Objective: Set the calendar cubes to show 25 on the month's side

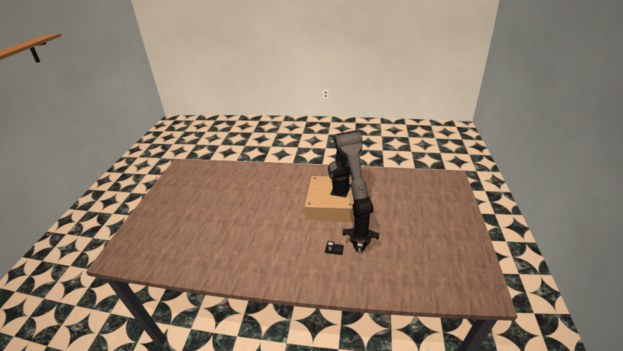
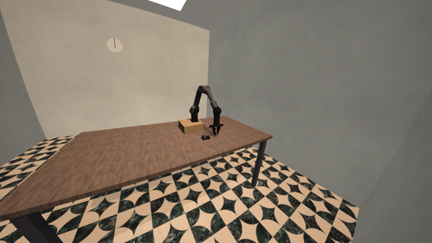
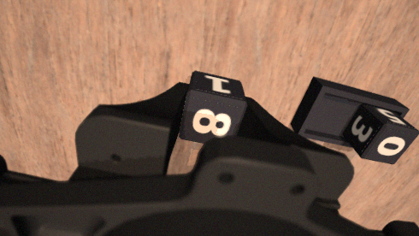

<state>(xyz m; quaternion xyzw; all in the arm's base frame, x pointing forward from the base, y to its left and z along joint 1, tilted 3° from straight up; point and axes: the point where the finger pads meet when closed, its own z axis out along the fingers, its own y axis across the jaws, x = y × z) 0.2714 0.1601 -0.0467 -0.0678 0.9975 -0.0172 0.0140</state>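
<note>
Now: the dark cube 12 cm to the right of my hand, 2 cm below it and 2 cm ahead of it. Round my hand: tray: 11 cm to the right, 3 cm below, 1 cm ahead.
</note>
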